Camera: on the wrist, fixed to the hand. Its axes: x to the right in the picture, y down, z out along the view.
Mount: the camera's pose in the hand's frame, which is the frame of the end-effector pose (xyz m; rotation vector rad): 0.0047 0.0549 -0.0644 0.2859 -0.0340 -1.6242
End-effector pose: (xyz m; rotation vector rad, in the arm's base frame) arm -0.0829 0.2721 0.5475 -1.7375 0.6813 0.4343
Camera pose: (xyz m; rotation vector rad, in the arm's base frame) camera -0.1185 0.1999 0.5211 -1.4647 -0.7442 -0.7252
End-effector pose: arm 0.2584 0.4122 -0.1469 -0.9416 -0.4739 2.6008
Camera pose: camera 0.2868 0.3778 -0.2190 -0.1474 -0.5089 1.1221
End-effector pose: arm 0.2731 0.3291 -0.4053 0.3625 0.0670 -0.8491
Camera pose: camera 0.3226 0.3807 -0.4508 0.5417 0.2207 -2.4865
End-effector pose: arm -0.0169 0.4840 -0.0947 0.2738 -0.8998 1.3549
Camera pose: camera -0.0419 0.5425 -0.1507 0.9769 -0.2448 -0.0674
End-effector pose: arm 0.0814 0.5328 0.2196 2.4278 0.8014 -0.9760
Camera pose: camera 0.1509 0.5285 0.2679 -1.1124 -2.1424 1.1939
